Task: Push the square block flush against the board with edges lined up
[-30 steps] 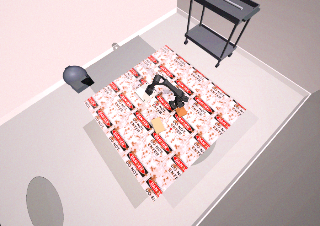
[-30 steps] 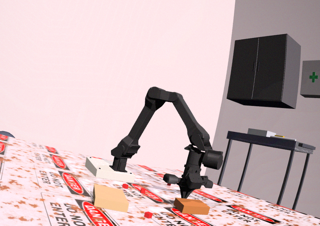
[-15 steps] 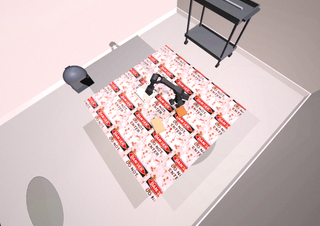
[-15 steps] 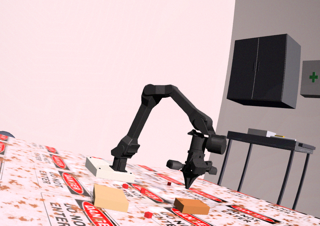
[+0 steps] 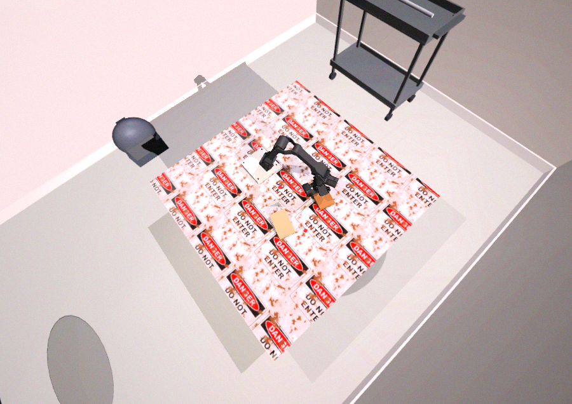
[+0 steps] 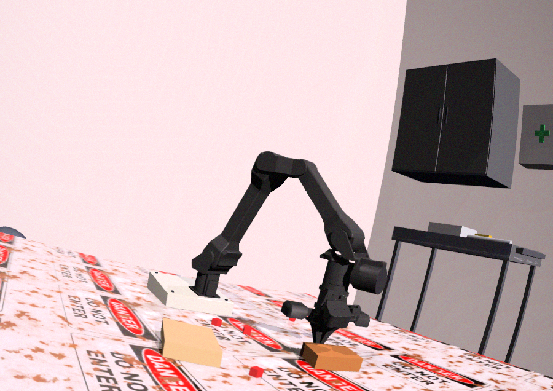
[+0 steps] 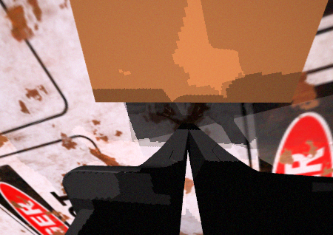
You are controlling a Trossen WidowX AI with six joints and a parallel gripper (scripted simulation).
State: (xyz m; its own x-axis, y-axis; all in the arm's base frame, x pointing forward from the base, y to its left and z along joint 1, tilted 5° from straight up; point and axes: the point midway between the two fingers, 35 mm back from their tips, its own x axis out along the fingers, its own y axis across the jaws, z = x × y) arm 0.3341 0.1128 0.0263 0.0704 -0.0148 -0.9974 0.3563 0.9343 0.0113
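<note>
Right now my gripper tip is 8 cm short of the orange square block, 3 cm to the left of it and 1 cm below it. From my gripper tip the other things lie so: pale yellow board: 1 cm ahead, 31 cm to the right, 1 cm above.
</note>
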